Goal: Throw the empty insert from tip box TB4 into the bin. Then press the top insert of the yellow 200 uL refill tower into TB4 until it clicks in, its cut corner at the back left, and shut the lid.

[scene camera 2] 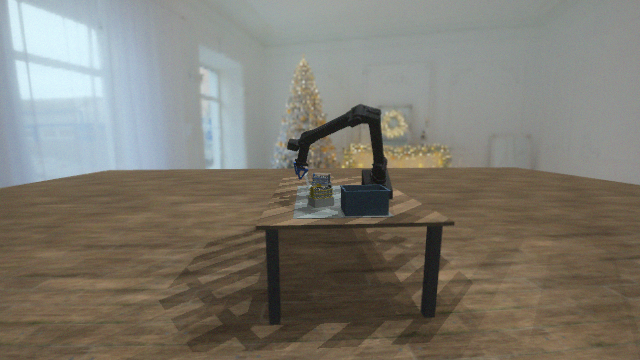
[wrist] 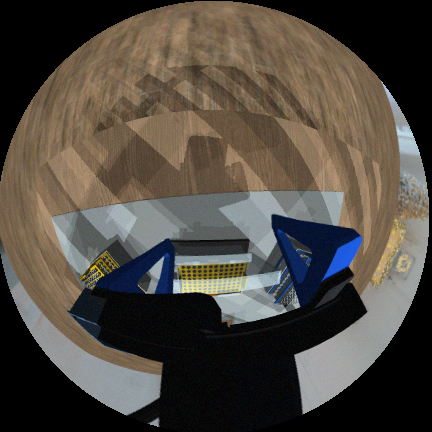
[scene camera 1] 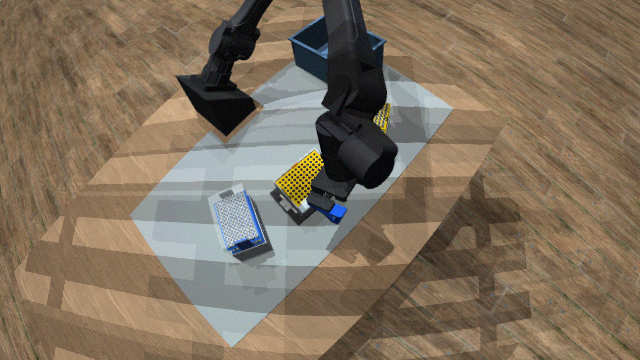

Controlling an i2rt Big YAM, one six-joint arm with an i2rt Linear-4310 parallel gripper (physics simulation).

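Tip box TB4 (scene camera 1: 285,203) stands mid-mat with a yellow insert (scene camera 1: 300,177) (wrist: 212,277) seated in it. Its clear lid (wrist: 265,279) is tilted partway over the insert; the arm hides much of it in scene camera 1. My gripper (scene camera 2: 301,171) (wrist: 219,232) is open and empty, its blue fingers wide apart above the box's hinge side. The lid's pale edge shows across the gap between the fingers; whether it touches the gripper is unclear. The yellow refill tower (scene camera 1: 382,117) (scene camera 2: 321,192) (wrist: 102,267) is partly hidden by the arm. I cannot make out the insert's cut corner.
The dark blue bin (scene camera 1: 310,57) (scene camera 2: 365,201) stands at the mat's far end, past the yellow tower. A blue and white tip stack (scene camera 1: 237,220) (wrist: 287,290) stands on TB4's other side. The arm's black base (scene camera 1: 217,102) is beside the mat (scene camera 1: 170,200).
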